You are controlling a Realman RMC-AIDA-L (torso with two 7-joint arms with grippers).
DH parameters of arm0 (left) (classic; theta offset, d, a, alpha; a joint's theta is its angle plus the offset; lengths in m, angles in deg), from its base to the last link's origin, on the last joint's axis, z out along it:
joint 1: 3.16 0.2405 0 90
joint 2: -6.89 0 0 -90
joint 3: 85.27 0.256 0 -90
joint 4: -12.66 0 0 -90
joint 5: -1.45 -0.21 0 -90
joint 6: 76.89 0 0 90
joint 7: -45.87 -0.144 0 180
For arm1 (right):
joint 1: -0.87 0.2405 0 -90
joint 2: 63.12 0 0 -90
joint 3: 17.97 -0.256 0 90
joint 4: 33.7 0 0 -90
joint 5: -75.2 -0.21 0 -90
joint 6: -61.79 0 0 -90
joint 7: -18.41 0.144 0 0
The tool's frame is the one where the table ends.
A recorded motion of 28 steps. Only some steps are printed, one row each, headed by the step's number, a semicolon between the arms.
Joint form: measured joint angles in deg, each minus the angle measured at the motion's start. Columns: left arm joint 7, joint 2, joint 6, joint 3, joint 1, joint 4, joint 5; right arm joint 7, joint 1, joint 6, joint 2, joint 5, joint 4, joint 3.
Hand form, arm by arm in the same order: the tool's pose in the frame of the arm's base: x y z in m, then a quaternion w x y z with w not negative. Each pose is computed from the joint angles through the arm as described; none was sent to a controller.
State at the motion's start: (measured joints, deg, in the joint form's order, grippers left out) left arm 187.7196 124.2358 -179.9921 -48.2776 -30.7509 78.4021 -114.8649; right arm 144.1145 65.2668 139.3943 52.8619 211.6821 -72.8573 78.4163
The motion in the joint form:
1: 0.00 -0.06 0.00 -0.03 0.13 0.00 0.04; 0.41 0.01 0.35 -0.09 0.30 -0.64 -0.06
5: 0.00 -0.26 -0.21 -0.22 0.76 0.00 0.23; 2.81 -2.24 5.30 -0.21 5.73 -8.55 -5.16
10: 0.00 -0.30 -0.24 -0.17 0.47 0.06 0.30; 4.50 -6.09 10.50 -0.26 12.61 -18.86 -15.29
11: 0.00 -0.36 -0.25 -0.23 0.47 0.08 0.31; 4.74 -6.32 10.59 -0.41 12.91 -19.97 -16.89
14: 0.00 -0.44 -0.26 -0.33 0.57 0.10 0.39; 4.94 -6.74 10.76 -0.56 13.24 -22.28 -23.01
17: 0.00 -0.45 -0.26 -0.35 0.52 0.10 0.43; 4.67 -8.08 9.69 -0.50 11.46 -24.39 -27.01
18: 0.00 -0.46 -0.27 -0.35 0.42 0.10 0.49; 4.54 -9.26 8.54 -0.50 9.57 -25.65 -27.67
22: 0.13 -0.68 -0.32 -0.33 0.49 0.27 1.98; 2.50 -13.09 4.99 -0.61 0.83 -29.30 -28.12
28: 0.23 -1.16 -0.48 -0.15 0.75 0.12 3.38; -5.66 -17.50 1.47 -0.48 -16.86 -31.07 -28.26
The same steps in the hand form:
1: -0.2334 0.3268 0.0933 0.06561 -0.80862 -0.53340 -0.23941; 0.1196 0.3972 -0.0742 0.04230 -0.95395 0.05891 -0.29106
5: -0.2371 0.3241 0.0951 0.06720 -0.80581 -0.53703 -0.24031; 0.1090 0.4003 -0.0544 0.06610 -0.95358 0.06619 -0.28624
10: -0.2352 0.3253 0.0954 0.06662 -0.80768 -0.53425 -0.24040; 0.1042 0.4100 -0.0149 0.12116 -0.95384 0.10007 -0.25594
11: -0.2354 0.3254 0.0960 0.06735 -0.80766 -0.53411 -0.24056; 0.1019 0.4131 -0.0086 0.13208 -0.95466 0.10593 -0.24487
14: -0.2361 0.3251 0.0970 0.06849 -0.80709 -0.53447 -0.24136; 0.0967 0.4219 0.0102 0.15919 -0.95746 0.13077 -0.20207
17: -0.2357 0.3254 0.0971 0.06846 -0.80728 -0.53400 -0.24178; 0.0946 0.4264 0.0218 0.17711 -0.96086 0.14669 -0.15448
18: -0.2351 0.3258 0.0972 0.06812 -0.80780 -0.53305 -0.24223; 0.0937 0.4269 0.0248 0.18400 -0.96287 0.14913 -0.12959
22: -0.2323 0.3264 0.1005 0.06695 -0.80832 -0.52771 -0.25230; 0.0862 0.4235 0.0300 0.18879 -0.97127 0.13752 -0.04563
28: -0.2316 0.3259 0.1039 0.06481 -0.80819 -0.52472 -0.25943; 0.0676 0.4104 0.0316 0.15583 -0.97913 0.09216 0.09231

